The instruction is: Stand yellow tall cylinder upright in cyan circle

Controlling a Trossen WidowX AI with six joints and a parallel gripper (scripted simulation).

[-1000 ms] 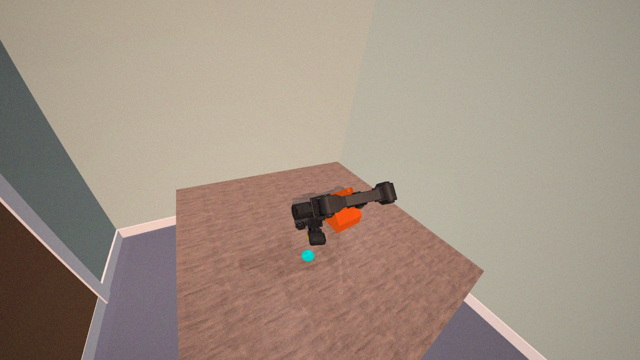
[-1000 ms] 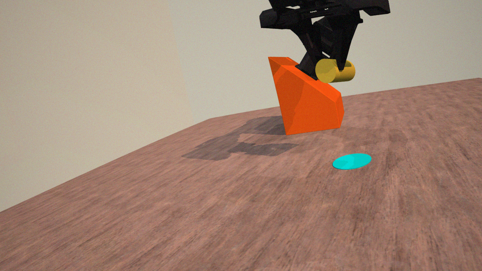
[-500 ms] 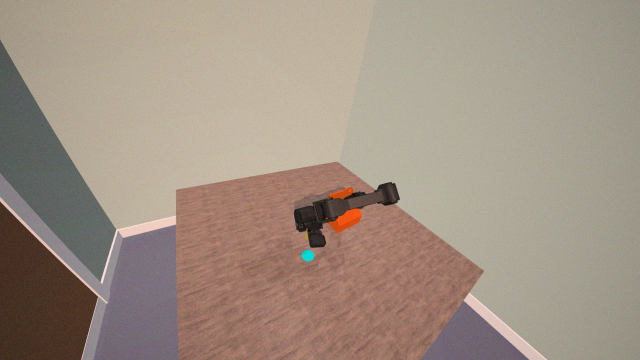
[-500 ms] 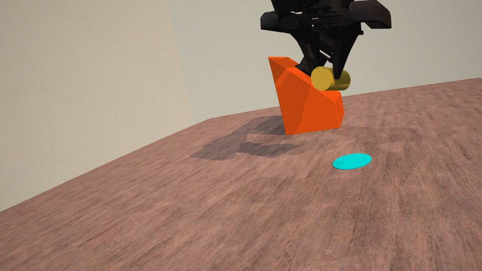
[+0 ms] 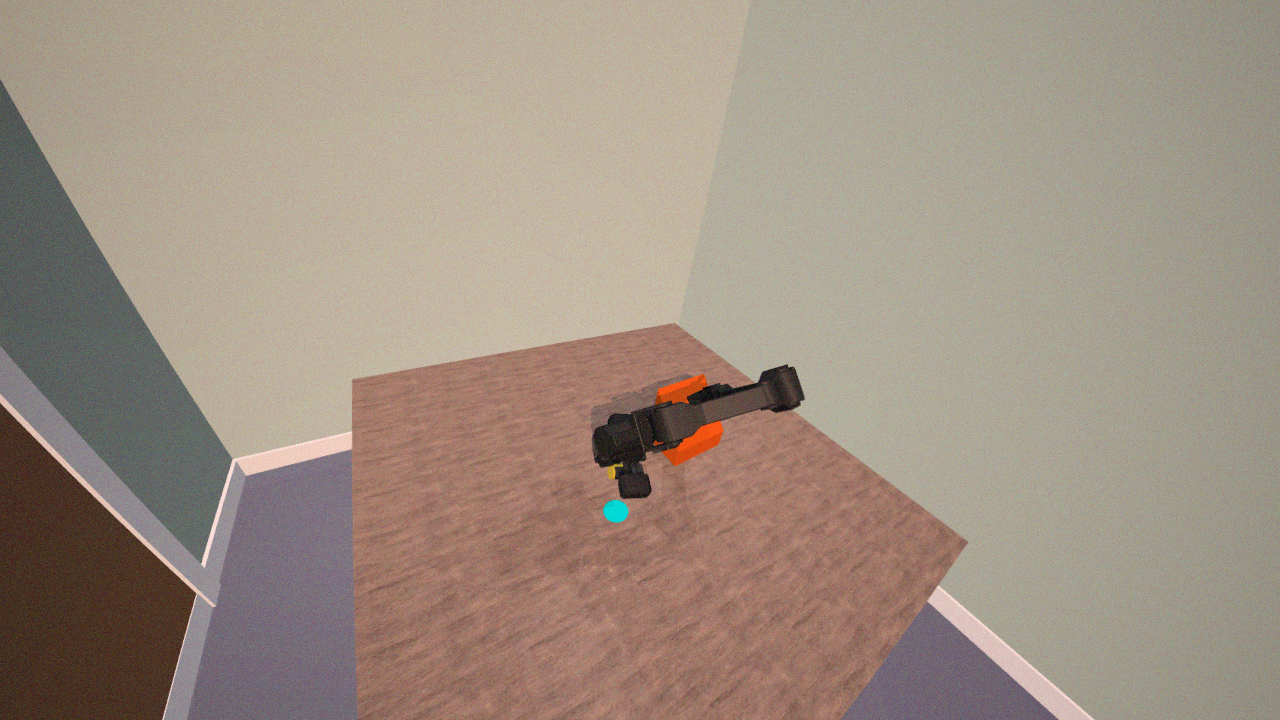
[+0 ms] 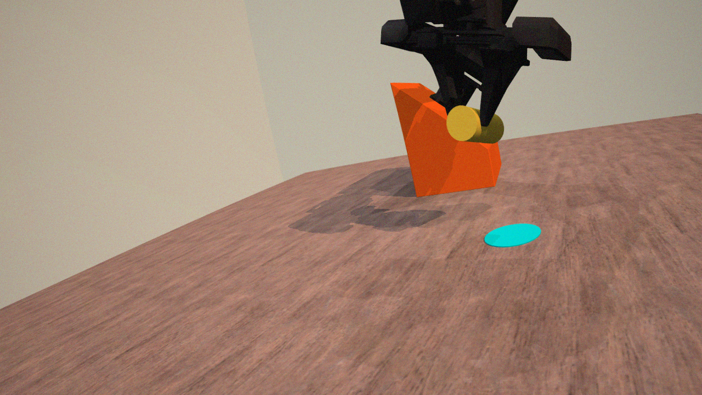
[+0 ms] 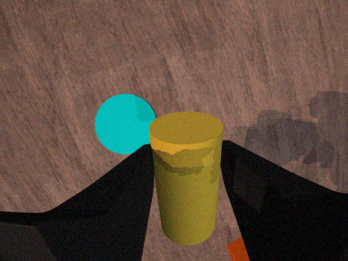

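My gripper tip is now 30 mm to the right of the cyan circle and 110 mm above it. From my gripper tip the other things lie so: yellow cylinder (20 mm behind, 10 mm to the left).
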